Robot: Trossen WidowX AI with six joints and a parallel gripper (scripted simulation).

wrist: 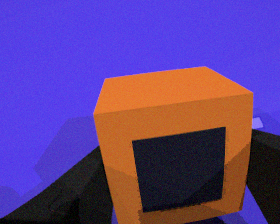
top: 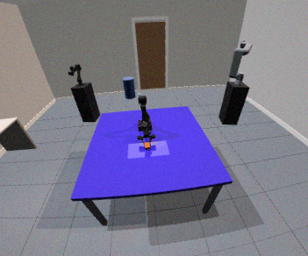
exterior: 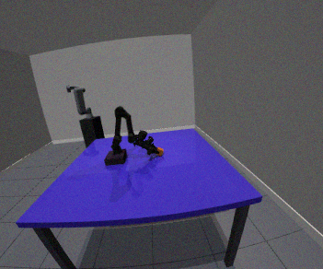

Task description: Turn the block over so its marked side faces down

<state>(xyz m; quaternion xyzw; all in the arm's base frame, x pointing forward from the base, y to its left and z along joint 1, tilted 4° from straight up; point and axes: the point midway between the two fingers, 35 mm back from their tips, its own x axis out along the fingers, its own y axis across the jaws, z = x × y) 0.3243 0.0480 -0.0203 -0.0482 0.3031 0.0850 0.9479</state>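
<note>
My gripper tip is 10 mm past the orange block.
</note>
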